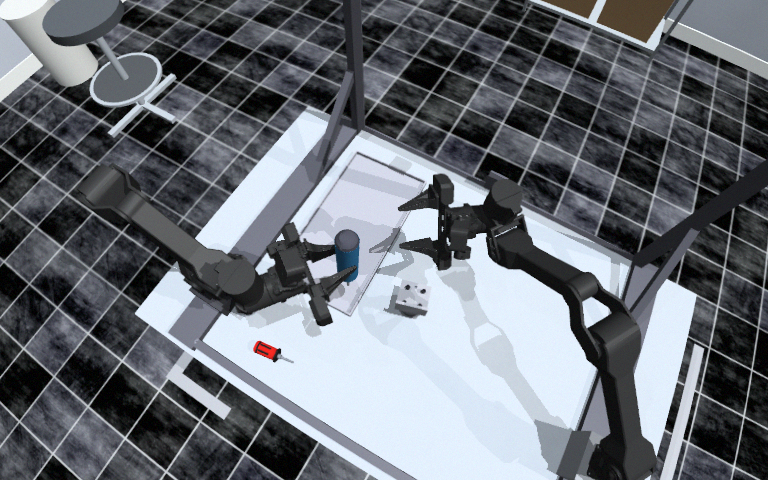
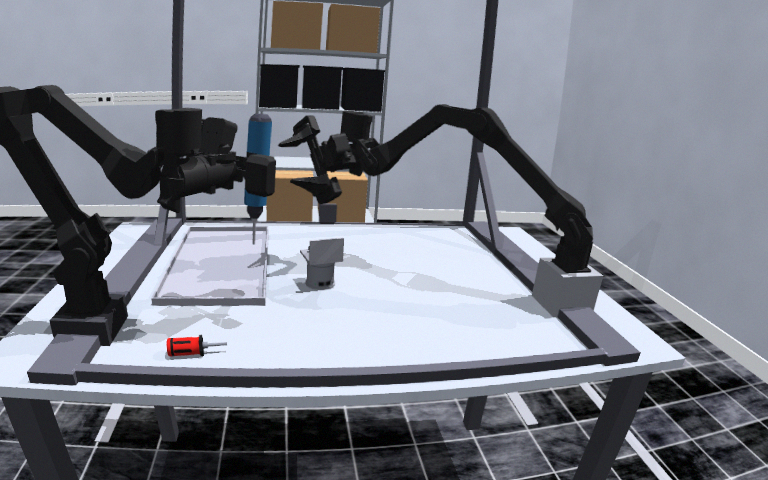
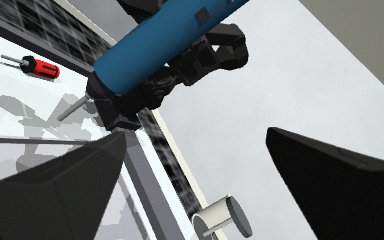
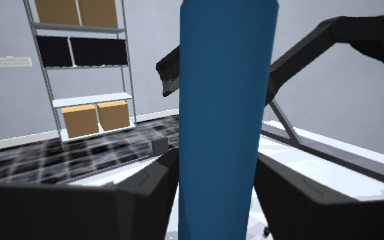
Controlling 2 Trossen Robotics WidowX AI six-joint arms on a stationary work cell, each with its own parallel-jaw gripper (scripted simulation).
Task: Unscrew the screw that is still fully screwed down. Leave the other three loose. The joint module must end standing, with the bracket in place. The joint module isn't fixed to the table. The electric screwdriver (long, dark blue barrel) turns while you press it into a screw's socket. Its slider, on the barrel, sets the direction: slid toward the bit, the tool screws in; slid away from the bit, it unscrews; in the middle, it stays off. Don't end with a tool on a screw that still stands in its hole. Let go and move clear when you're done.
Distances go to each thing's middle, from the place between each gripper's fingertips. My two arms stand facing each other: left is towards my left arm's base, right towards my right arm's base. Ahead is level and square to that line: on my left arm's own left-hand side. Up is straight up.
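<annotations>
The joint module (image 2: 321, 276) is 7 cm ahead of my left hand, 4 cm to the left of it and 21 cm below it. The bracket (image 2: 321, 251) is 8 cm ahead of that same left hand and 4 cm to the left of it, and 17 cm below it. I find the electric screwdriver (image 2: 259, 130) 12 cm ahead of my left hand, 8 cm to the right of it and 2 cm below it, whereas the shallow tray (image 1: 364, 198) is 17 cm to the right of my left hand, 5 cm behind it and 24 cm below it.
As for the electric screwdriver, my right gripper is 4 cm above it, 3 cm past it and 2 cm to the right of it. The joint module is 14 cm to the left of my right hand, 7 cm behind it and 23 cm below it; the bracket is 14 cm to the left of my right hand and 7 cm behind it too, but 19 cm below it. The shallow tray is 7 cm to the right of my right hand, 19 cm behind it and 26 cm below it.
</annotations>
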